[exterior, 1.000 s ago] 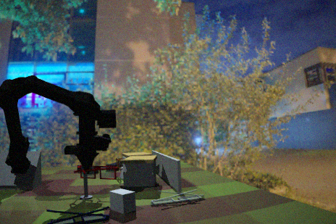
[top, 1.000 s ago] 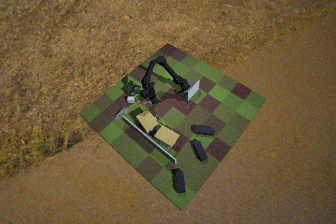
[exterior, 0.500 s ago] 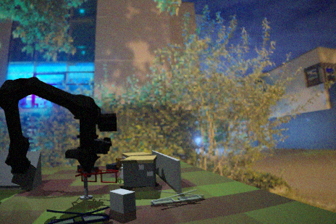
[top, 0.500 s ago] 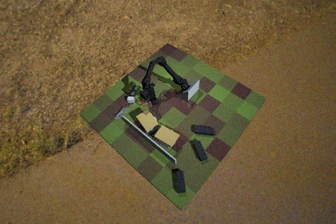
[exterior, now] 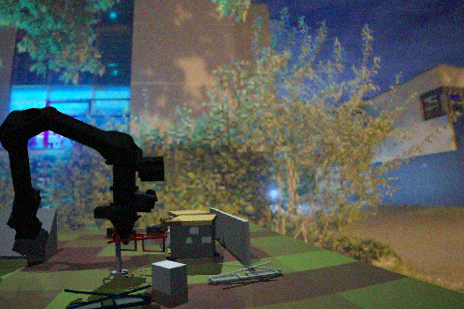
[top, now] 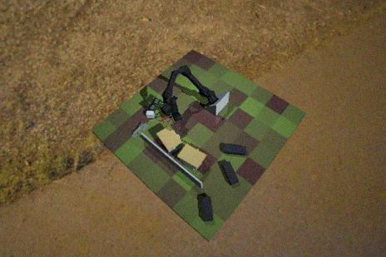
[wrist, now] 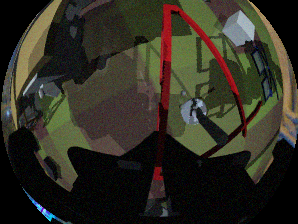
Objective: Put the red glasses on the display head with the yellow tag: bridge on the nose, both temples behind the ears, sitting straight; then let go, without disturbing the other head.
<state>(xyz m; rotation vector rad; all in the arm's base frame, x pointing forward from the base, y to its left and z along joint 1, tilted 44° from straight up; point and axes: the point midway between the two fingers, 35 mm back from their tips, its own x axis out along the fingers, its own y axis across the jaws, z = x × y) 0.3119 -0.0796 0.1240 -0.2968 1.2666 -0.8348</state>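
Now: gripper tip 1 cm past the short post, 5 cm to the left of it and 4 cm above it. Also, from my gripper tip: cube 11 cm ahead, 20 cm to the right, 3 cm below; then long panel 29 cm ahead, 24 cm to the left, 1 cm below.
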